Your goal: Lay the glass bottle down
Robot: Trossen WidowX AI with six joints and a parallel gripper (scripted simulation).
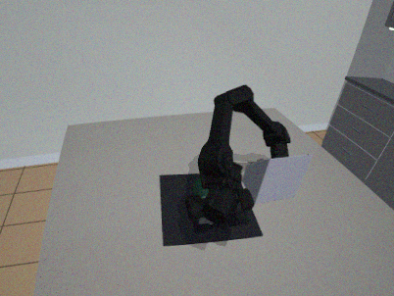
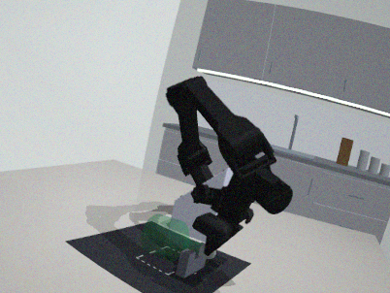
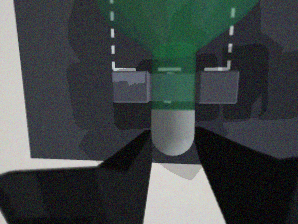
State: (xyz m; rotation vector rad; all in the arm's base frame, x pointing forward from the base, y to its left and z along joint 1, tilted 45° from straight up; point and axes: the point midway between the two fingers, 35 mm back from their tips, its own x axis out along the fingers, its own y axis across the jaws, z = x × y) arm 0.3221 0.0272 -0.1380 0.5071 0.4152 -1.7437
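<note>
Now: gripper tip 50 mm to the left of the green glass bottle, 10 mm past it and 10 mm above it. From my gripper tip the other things lie so: dark mat: 110 mm to the right, 60 mm below, 30 mm behind.
</note>
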